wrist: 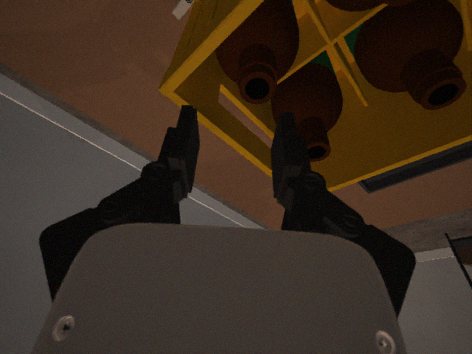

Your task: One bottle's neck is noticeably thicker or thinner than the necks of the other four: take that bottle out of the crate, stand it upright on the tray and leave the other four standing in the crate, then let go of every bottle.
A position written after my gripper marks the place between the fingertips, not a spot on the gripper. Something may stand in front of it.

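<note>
I can see my gripper (236, 128) here, and with it in the scene there is a brown bottle (312, 93).
</note>
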